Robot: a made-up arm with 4 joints.
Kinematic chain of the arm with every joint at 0, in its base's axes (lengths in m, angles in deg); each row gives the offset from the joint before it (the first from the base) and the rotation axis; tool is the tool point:
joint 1: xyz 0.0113 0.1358 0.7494 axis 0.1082 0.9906 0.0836
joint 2: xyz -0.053 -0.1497 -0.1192 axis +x
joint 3: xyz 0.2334 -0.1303 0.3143 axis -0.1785 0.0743 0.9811
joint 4: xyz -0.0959 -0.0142 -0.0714 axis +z
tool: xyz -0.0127 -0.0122 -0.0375
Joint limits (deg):
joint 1: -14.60..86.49
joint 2: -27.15..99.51
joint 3: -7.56..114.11
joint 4: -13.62..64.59
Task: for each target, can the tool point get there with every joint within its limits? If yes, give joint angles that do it. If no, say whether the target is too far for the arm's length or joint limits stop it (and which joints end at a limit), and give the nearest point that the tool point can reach.
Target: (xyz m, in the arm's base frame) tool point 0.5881 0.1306 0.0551
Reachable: no: too far | nearest point 0.2794 -0.2183 0.3508 | short by 0.552 m
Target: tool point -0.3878 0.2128 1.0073
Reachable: no: joint limits stop it (at a limit: joint 1, joint 2, joint 3, joint 4) | nearest point 0.0422 -0.0395 0.8914 | short by 0.512 m
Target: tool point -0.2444 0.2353 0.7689
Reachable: no: joint limits stop it (at a limit: joint 1, joint 2, joint 3, joint 4) | nearest point 0.0422 -0.0395 0.8914 | short by 0.416 m
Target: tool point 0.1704 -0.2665 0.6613
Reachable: yes | joints 45.05 7.11 47.70 44.78
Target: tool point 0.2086 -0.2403 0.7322
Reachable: yes | joints 38.05 -4.75 54.89 -2.86
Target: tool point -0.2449 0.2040 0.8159
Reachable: no: joint limits stop it (at a limit: joint 1, joint 2, joint 3, joint 4) | nearest point 0.0422 -0.0395 0.8914 | short by 0.384 m
